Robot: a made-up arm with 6 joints. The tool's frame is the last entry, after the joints. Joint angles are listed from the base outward. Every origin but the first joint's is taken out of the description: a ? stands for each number. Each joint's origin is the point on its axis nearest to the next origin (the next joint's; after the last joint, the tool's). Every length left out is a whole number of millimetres.
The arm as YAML. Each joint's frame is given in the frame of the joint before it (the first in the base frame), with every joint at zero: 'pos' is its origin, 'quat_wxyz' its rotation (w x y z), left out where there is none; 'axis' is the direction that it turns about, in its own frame. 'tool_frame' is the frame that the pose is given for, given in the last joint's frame.
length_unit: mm
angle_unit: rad
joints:
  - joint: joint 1
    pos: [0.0, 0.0, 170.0]
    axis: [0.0, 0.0, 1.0]
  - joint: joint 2
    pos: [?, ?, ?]
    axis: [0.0, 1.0, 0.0]
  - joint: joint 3
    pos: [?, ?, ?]
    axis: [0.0, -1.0, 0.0]
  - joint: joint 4
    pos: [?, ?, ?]
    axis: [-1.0, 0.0, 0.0]
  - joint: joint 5
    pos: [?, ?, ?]
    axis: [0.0, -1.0, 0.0]
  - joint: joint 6
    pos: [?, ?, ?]
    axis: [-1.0, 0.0, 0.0]
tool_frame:
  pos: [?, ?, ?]
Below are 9 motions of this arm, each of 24 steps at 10 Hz.
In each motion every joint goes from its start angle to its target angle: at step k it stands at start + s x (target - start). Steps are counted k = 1, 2, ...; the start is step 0. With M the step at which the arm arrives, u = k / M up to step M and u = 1 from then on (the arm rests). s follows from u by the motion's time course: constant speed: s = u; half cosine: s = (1 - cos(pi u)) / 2; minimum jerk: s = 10 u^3 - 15 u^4 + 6 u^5.
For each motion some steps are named. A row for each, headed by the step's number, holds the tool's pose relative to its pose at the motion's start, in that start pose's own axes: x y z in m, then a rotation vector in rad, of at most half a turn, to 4 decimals.
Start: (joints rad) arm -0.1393 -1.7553 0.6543 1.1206 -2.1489 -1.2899
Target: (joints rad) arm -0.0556 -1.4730 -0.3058 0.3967 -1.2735 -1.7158
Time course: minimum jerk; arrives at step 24
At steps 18, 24:
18: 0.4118 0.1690 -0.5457 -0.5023 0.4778 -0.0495
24: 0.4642 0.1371 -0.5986 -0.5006 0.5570 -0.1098

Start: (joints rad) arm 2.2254 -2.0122 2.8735 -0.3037 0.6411 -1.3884
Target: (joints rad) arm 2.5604 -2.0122 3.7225 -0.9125 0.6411 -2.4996
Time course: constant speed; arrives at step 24
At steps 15, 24:
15: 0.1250 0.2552 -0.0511 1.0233 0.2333 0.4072
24: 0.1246 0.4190 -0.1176 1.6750 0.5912 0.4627

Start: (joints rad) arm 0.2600 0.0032 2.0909 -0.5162 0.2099 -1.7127
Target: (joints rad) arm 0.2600 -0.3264 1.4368 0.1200 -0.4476 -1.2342
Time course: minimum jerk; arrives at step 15
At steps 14, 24:
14: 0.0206 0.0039 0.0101 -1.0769 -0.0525 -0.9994
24: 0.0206 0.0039 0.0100 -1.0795 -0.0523 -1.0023

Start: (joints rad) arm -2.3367 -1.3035 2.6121 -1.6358 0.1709 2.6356
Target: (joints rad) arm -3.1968 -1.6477 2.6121 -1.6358 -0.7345 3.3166
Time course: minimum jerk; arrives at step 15
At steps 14, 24:
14: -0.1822 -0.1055 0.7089 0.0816 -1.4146 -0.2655
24: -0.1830 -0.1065 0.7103 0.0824 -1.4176 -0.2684

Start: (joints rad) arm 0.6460 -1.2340 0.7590 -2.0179 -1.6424 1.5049
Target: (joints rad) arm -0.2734 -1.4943 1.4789 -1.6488 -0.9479 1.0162
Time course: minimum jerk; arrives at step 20
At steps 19, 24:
19: 0.7761 0.3510 -0.1286 -0.4152 0.7183 0.1457
24: 0.7768 0.3519 -0.1292 -0.4157 0.7184 0.1463

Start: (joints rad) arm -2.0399 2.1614 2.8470 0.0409 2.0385 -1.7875
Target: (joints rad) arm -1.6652 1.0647 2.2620 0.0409 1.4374 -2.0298
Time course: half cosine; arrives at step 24
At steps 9, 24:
9: 0.0815 -0.1879 -0.0443 0.1170 -0.1055 0.0023
24: 0.4500 -0.4831 -0.0854 0.3866 -0.3415 0.0346

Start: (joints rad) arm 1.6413 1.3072 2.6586 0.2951 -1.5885 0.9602
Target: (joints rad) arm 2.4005 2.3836 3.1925 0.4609 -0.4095 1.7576
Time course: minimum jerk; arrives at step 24
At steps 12, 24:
12: 0.1100 0.3445 0.1071 -0.5207 -0.4515 -0.2164
24: 0.0192 0.6935 0.1239 -0.8798 -0.9137 -0.6324

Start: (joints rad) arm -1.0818 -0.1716 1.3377 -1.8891 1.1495 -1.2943
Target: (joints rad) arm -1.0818 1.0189 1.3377 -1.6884 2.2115 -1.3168
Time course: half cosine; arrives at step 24
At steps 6, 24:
6: 0.0445 -0.0083 0.1639 -0.1635 -0.0837 0.1918
24: 0.0221 0.4283 1.0052 -1.1966 0.0014 1.2262

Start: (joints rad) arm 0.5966 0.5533 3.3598 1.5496 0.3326 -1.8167
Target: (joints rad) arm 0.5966 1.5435 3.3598 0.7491 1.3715 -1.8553
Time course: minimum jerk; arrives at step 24
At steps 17, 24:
17: -0.3993 -0.0059 -0.2906 1.0547 0.2546 0.4520
24: -0.4919 0.0128 -0.3076 1.2219 0.1888 0.4699

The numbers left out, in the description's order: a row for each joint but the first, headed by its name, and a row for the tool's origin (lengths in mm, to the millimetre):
joint 2: 0.0 0.0 0.0
joint 3: 0.0 0.0 403.0
joint 4: 579.0 0.0 0.0
joint 5: 0.0 -101.0 0.0
joint 6: 0.0 0.0 0.0
tool: 0.0 0.0 0.0

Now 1 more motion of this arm.
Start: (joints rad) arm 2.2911 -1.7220 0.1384 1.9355 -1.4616 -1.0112
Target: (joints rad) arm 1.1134 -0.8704 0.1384 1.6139 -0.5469 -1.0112
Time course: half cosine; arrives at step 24
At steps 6, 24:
6: -0.1177 0.0845 -0.0109 -0.1240 -0.1982 0.1259
24: -0.2720 0.4843 -0.4449 -1.1425 -0.7329 0.4819

